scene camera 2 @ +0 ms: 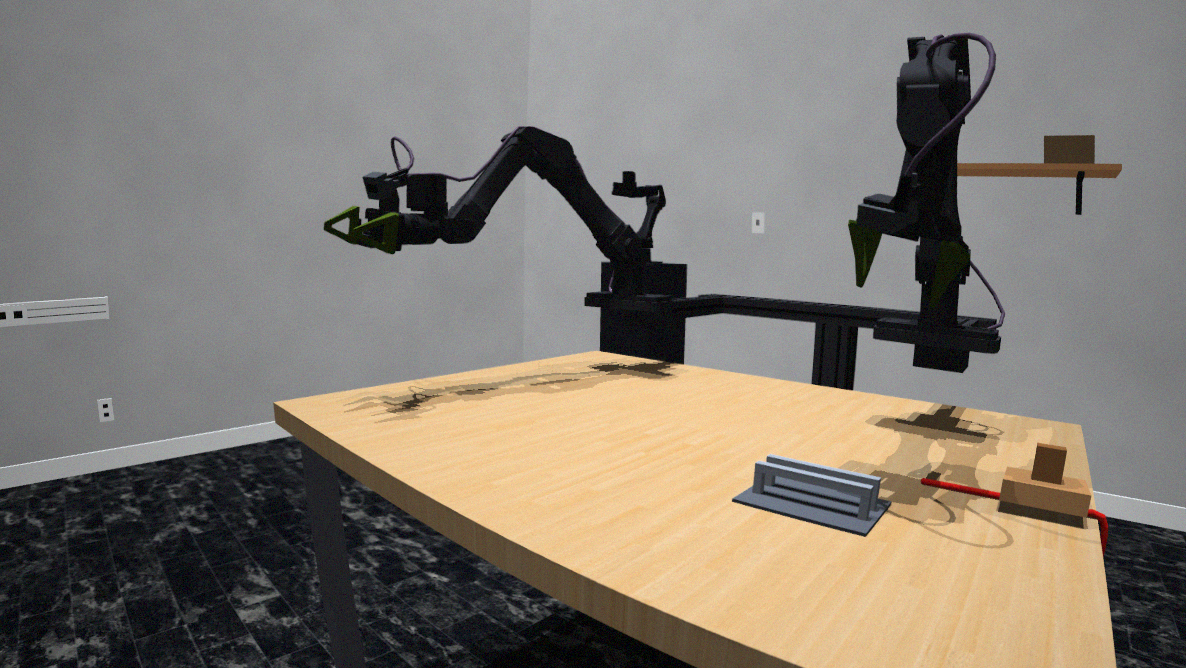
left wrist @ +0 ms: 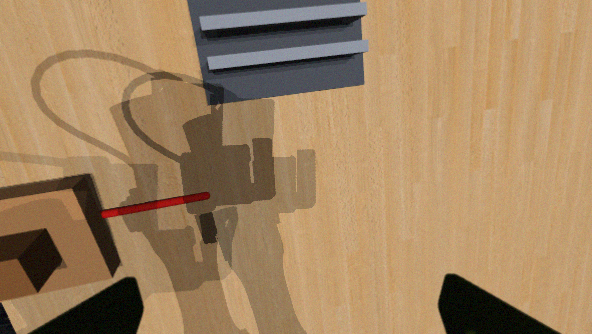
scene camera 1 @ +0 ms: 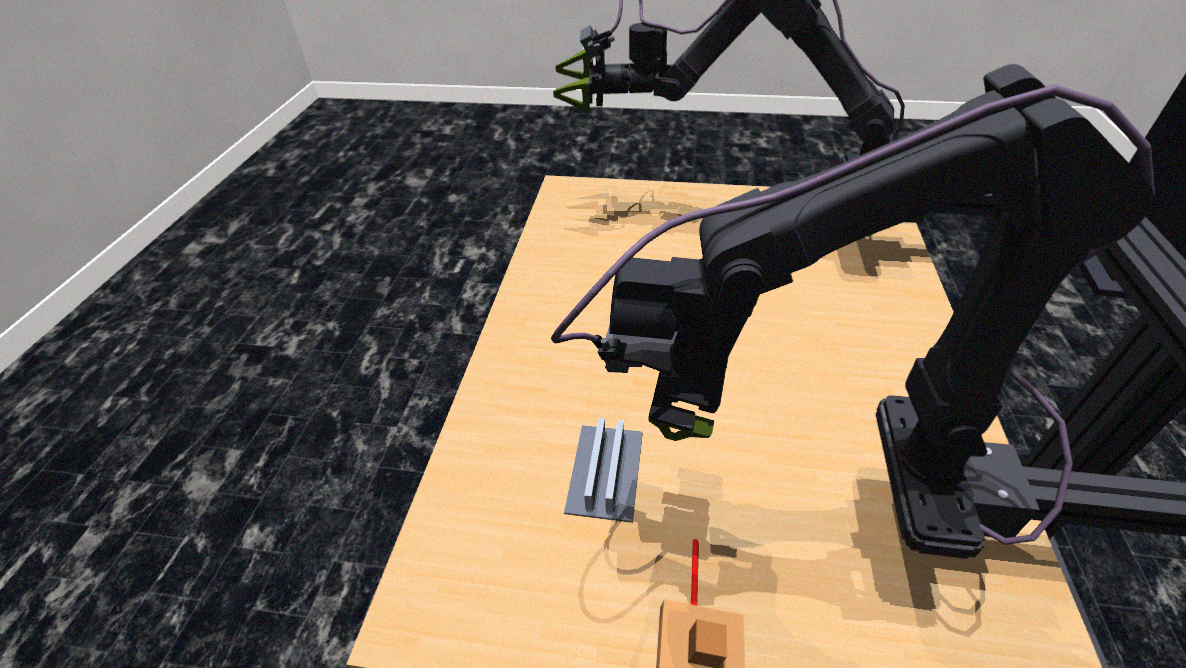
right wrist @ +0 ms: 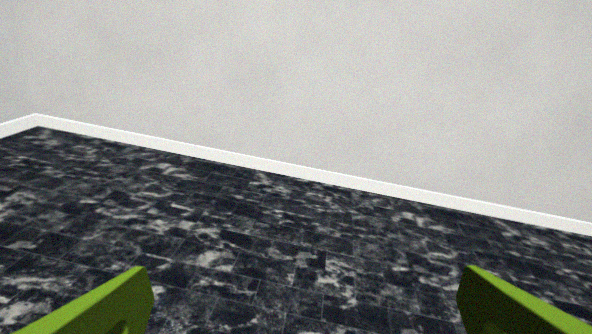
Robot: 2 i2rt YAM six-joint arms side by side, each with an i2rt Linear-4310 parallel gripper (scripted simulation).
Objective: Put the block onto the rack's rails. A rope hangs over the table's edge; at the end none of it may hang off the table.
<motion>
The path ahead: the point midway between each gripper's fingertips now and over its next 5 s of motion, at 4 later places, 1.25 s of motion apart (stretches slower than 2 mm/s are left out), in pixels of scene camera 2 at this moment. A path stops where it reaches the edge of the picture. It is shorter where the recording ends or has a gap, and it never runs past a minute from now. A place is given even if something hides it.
My left gripper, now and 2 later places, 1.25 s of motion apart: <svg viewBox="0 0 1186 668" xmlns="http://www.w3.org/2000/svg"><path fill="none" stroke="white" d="M894 297L885 206L874 31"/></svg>
My right gripper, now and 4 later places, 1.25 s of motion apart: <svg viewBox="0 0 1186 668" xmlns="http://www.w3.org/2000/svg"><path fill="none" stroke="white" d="M338 229L385 157L465 103L493 88L493 89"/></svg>
</motion>
